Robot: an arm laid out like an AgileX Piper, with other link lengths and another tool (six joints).
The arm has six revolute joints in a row. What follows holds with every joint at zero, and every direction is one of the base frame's. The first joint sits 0.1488 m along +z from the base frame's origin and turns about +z. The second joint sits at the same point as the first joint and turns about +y. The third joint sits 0.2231 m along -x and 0.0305 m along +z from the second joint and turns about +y. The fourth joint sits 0.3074 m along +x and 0.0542 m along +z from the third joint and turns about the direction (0.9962, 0, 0.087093). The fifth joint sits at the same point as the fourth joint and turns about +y. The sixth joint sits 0.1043 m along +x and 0.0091 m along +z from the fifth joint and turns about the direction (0.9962, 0, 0.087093). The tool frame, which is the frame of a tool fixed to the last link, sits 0.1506 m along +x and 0.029 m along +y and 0.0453 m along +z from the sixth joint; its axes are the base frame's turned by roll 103.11, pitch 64.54 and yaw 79.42 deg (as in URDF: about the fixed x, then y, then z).
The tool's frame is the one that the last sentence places.
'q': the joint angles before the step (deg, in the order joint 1, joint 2, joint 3, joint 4, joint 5, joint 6). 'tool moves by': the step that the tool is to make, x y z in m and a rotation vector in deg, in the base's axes. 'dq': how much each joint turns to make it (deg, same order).
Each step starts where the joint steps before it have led.
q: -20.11, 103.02, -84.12, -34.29, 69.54, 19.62
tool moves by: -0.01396, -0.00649, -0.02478, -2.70, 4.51, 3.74
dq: 0.00, 0.00, 5.46, -4.72, -3.16, -0.70
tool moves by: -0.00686, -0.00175, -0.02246, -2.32, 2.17, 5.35
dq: 0.00, -1.14, 6.69, -4.71, -5.78, -0.05
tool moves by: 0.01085, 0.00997, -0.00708, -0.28, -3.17, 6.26
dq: 0.01, -3.36, 6.17, -1.96, -8.38, -0.13
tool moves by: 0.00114, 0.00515, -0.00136, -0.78, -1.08, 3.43
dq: 0.00, -2.42, 3.82, -1.95, -3.91, 0.00
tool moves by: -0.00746, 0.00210, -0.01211, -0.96, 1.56, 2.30
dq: 0.00, -0.49, 3.16, -2.71, -1.95, 0.44
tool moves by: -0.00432, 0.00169, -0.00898, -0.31, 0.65, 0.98
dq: 0.00, -0.01, 1.87, -1.66, -1.28, 1.00
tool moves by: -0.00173, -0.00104, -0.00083, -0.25, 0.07, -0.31
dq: 0.00, 0.01, 0.28, -0.53, 0.13, 0.69
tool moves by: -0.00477, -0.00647, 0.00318, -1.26, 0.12, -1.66
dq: -0.01, 0.00, 0.00, -1.53, 1.46, 2.06
